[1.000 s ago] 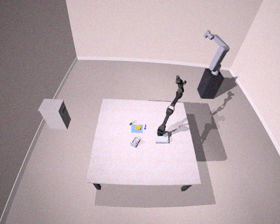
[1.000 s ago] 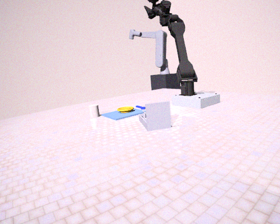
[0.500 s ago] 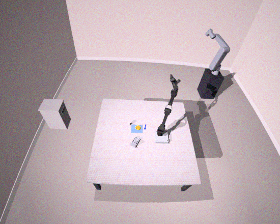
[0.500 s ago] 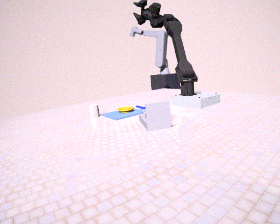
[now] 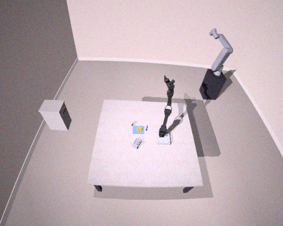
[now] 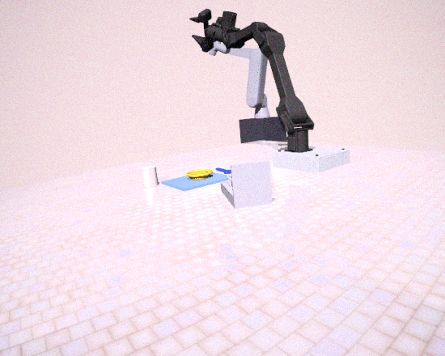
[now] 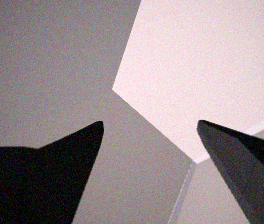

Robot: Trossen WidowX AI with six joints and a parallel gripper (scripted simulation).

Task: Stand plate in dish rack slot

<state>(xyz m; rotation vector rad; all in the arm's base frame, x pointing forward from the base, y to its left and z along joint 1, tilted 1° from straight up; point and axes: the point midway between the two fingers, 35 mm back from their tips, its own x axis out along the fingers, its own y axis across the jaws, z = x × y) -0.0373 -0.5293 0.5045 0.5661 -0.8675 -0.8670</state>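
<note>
The yellow plate lies 550 mm below my gripper tip, 430 mm to the left of it and 310 mm ahead of it. Also, from my gripper tip: grey dish rack (650 mm to the left, 550 mm below, 350 mm ahead); cup (540 mm below, 430 mm ahead, 360 mm to the left); blue mat (570 mm below, 440 mm to the left, 330 mm ahead).
</note>
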